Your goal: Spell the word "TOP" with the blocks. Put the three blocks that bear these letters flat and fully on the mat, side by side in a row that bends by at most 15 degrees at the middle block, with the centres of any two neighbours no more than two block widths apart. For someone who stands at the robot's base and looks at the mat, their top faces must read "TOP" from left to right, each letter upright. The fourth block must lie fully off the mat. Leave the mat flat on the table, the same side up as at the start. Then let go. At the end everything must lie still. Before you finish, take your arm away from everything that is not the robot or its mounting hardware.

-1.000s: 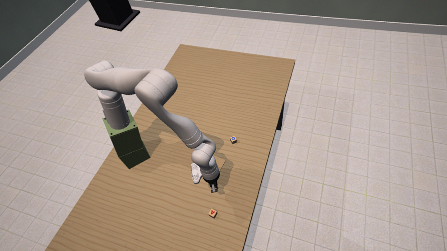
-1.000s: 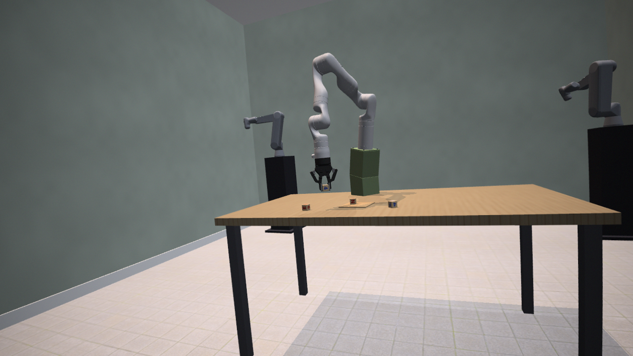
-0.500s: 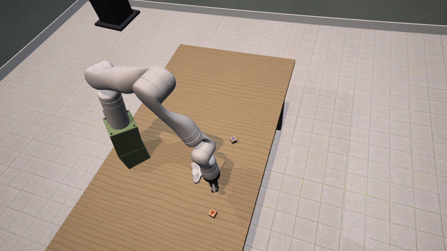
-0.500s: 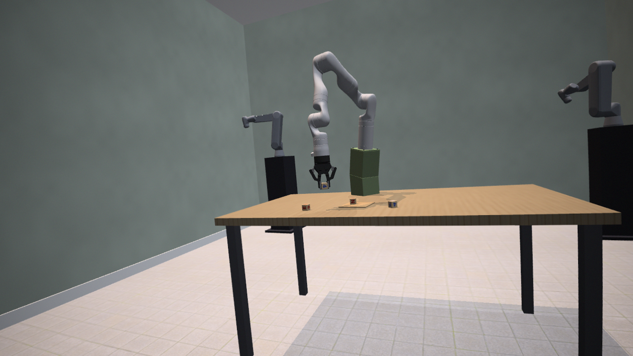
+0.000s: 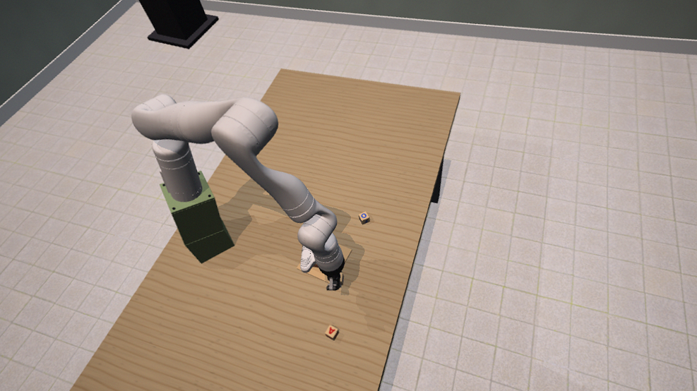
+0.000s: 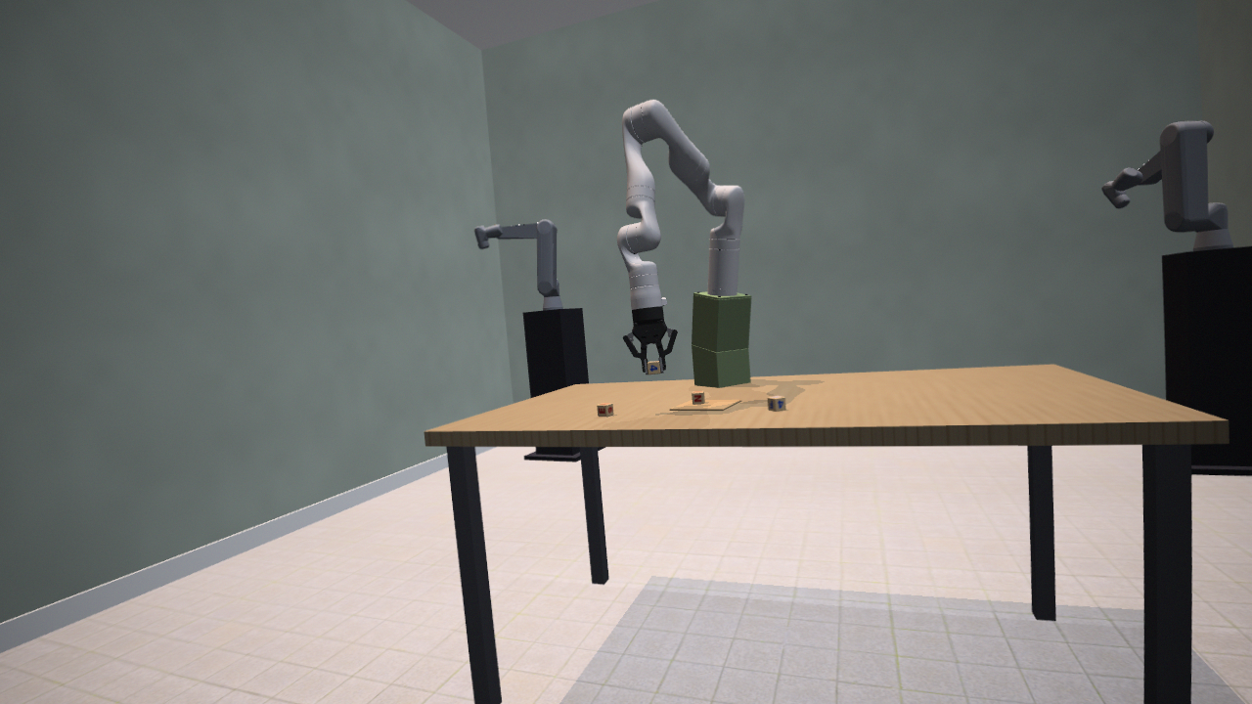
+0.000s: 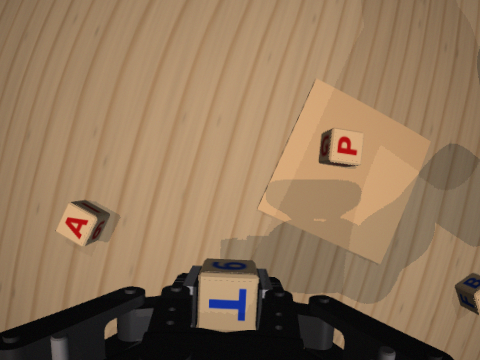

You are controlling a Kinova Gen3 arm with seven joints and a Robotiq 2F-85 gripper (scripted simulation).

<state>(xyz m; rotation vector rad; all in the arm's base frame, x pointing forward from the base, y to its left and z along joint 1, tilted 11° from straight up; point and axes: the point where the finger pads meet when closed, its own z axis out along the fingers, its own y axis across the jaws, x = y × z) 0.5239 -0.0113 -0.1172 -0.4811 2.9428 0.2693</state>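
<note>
My hand is 11 cm past the tan mat, 11 cm above it and 9 cm to the right of it.
</note>
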